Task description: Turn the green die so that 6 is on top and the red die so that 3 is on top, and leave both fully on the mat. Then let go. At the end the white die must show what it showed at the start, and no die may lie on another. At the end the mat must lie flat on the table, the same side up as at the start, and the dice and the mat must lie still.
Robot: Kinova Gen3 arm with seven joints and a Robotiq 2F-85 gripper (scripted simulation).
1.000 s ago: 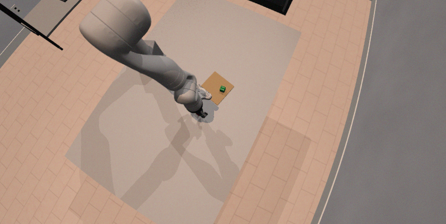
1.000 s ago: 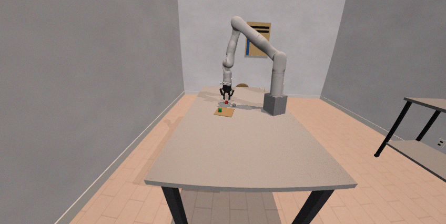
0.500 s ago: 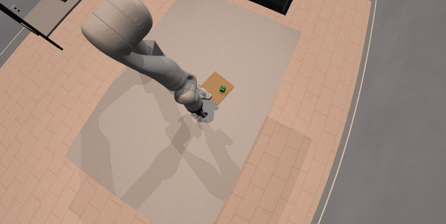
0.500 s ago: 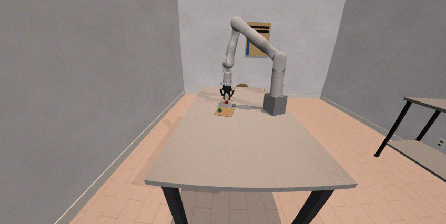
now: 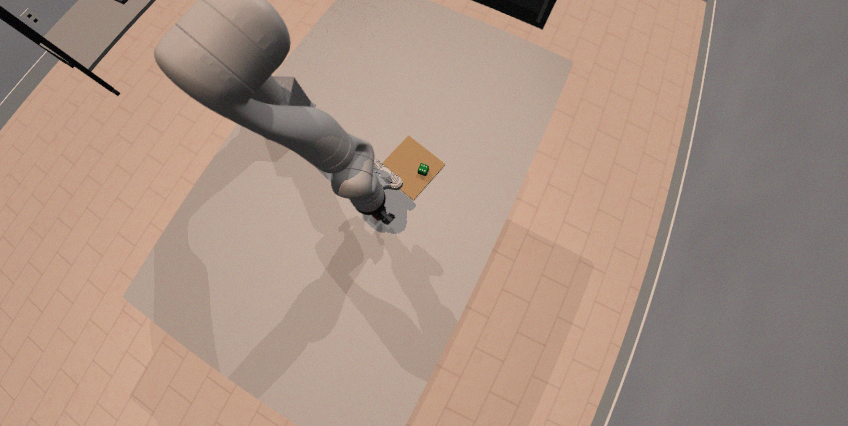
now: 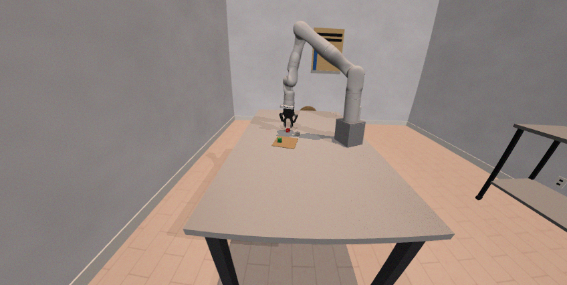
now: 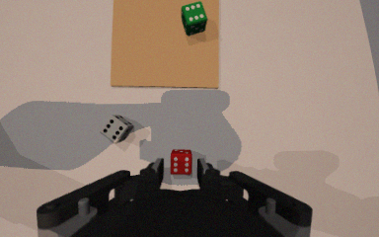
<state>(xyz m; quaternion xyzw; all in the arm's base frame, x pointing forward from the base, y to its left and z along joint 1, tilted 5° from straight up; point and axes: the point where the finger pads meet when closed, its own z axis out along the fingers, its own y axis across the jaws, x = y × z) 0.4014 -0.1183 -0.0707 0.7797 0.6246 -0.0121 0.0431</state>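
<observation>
Right now the red die is 4 cm below my hand. The rest, counted from my hand: white die (7 cm behind, 6 cm to the left, 4 cm below); green die (17 cm to the left, 5 cm ahead, 3 cm below); tan mat (17 cm to the left, 5 cm below, 1 cm ahead).
</observation>
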